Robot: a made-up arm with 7 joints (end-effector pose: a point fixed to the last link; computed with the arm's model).
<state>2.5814 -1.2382 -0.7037 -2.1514 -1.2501 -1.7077 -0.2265</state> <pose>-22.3 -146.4 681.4 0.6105 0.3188 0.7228 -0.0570</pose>
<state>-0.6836 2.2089 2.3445 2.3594 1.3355 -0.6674 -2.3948</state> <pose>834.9 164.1 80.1 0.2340 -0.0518 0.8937 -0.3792</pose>
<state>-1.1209 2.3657 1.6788 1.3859 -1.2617 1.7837 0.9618</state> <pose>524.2 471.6 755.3 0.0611 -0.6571 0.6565 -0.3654</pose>
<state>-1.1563 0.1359 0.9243 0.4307 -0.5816 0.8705 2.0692</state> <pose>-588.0 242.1 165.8 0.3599 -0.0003 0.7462 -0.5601</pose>
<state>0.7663 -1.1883 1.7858 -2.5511 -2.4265 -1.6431 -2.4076</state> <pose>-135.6 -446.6 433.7 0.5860 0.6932 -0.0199 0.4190</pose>
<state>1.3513 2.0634 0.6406 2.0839 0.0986 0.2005 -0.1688</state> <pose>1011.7 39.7 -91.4 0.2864 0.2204 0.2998 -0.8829</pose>
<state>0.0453 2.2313 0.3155 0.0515 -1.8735 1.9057 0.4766</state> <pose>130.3 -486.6 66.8 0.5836 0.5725 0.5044 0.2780</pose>
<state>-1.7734 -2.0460 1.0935 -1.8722 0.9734 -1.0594 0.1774</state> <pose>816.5 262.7 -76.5 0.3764 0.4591 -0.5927 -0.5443</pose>
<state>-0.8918 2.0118 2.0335 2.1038 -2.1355 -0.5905 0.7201</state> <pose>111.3 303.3 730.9 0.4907 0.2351 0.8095 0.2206</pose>
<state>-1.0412 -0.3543 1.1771 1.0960 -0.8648 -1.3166 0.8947</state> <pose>-473.0 389.4 -19.4 0.6182 -0.2574 0.4137 0.6168</pose>
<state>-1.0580 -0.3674 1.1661 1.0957 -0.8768 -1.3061 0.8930</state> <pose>-471.6 387.4 -39.8 0.6240 -0.2709 0.4114 0.6066</pose>
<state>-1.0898 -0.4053 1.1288 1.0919 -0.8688 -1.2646 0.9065</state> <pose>-474.1 383.3 -81.1 0.6323 -0.3005 0.4217 0.5762</pose>
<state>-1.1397 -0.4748 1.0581 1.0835 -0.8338 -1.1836 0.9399</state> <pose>-478.6 373.4 -149.8 0.6423 -0.3486 0.4462 0.5165</pose>
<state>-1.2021 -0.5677 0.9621 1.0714 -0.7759 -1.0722 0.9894</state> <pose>-478.7 353.2 -239.7 0.6508 -0.4067 0.4774 0.4279</pose>
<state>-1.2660 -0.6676 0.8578 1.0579 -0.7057 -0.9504 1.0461</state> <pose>-469.4 322.5 -334.8 0.6548 -0.4606 0.5053 0.3220</pose>
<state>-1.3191 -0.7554 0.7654 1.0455 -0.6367 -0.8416 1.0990</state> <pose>-452.6 288.5 -415.4 0.6546 -0.4986 0.5238 0.2202</pose>
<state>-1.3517 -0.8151 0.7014 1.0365 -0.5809 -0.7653 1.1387</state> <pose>-437.4 263.9 -466.8 0.6520 -0.5169 0.5352 0.1458</pose>
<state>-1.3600 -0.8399 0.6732 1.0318 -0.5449 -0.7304 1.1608</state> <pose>-431.8 258.1 -484.8 0.6490 -0.5192 0.5448 0.1114</pose>
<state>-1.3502 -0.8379 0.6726 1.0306 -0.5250 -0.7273 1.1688</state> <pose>-436.0 268.1 -478.0 0.6462 -0.5119 0.5553 0.1096</pose>
